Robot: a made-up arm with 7 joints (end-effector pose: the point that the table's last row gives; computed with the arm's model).
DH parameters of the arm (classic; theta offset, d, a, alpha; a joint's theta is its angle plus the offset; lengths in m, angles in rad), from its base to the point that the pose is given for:
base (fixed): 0 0.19 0 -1.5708
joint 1: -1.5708 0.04 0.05 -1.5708
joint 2: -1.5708 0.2 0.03 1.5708
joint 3: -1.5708 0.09 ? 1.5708
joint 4: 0 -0.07 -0.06 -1.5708
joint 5: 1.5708 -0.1 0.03 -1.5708
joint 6: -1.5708 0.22 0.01 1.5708
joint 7: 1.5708 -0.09 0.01 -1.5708
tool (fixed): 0 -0.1 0 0
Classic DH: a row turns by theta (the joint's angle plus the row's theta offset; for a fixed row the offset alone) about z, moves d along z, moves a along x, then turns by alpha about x.
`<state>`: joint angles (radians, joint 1 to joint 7).
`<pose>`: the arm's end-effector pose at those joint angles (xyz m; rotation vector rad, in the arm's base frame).
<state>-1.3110 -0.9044 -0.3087 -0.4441 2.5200 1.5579 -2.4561</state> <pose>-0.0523 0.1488 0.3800 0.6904 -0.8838 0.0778</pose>
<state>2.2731 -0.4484 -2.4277 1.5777 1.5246 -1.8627 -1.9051</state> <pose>-0.1544 0.0689 -0.0354 0.5872 -1.8285 -1.1622</pose>
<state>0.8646 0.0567 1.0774 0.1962 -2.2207 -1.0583 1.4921</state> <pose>0.1933 0.4105 -0.0957 0.5626 -1.1204 1.4724</pose>
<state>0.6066 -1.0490 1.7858 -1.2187 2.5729 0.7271 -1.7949</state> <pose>0.1326 -0.0311 0.2025 -1.0964 1.6679 2.4148</pose>
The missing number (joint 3, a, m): 0.04
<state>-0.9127 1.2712 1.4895 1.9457 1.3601 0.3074 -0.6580</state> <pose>-0.1304 -0.0168 0.4480 1.9480 -1.4786 -1.8591</pose>
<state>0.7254 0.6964 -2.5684 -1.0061 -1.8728 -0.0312 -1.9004</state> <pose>0.1022 -0.0620 0.1324 1.9378 1.0380 -1.3243</pose>
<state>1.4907 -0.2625 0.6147 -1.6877 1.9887 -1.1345 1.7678</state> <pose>-0.0023 -0.1497 0.1480 0.9344 -2.4547 -1.5012</pose>
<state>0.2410 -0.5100 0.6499 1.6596 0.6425 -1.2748 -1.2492</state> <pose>0.1727 0.1313 0.2368 -0.1242 -0.3784 -1.7900</pose>
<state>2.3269 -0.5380 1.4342 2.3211 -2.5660 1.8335 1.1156</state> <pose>-0.5114 -0.0893 0.1316 -0.4996 1.7885 1.2358</pose>
